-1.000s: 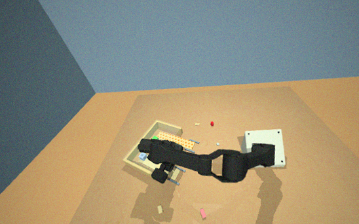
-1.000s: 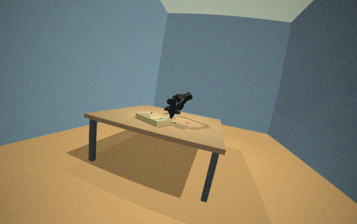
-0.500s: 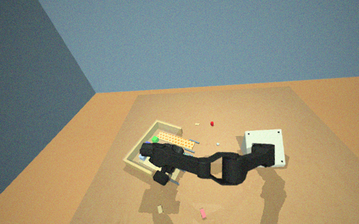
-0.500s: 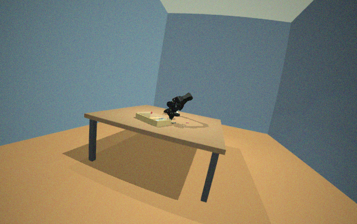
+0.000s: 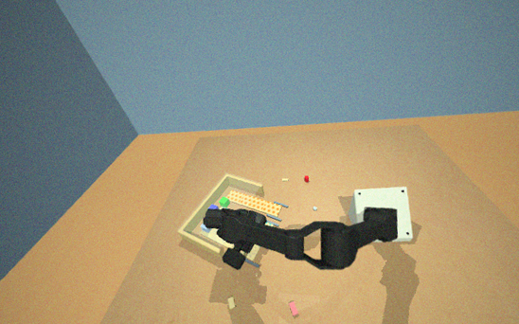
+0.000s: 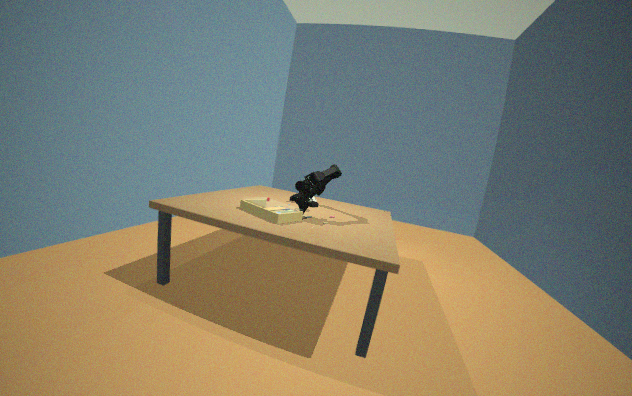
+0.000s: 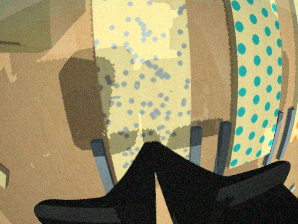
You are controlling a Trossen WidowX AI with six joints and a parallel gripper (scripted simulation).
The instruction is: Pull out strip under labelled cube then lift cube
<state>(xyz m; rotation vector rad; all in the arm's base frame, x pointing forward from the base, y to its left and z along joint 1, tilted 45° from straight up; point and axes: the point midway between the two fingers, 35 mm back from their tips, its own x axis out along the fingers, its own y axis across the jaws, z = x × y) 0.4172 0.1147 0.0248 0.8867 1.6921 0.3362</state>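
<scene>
The labelled cube is 18 cm ahead of my gripper tip, 8 cm to the right of it and 1 cm above it. From my gripper tip the other things lie so: grey piece (24 cm behind, 18 cm to the right); then pink block (16 cm to the left, 15 cm behind); then beige block (16 cm to the left, 3 cm ahead).
</scene>
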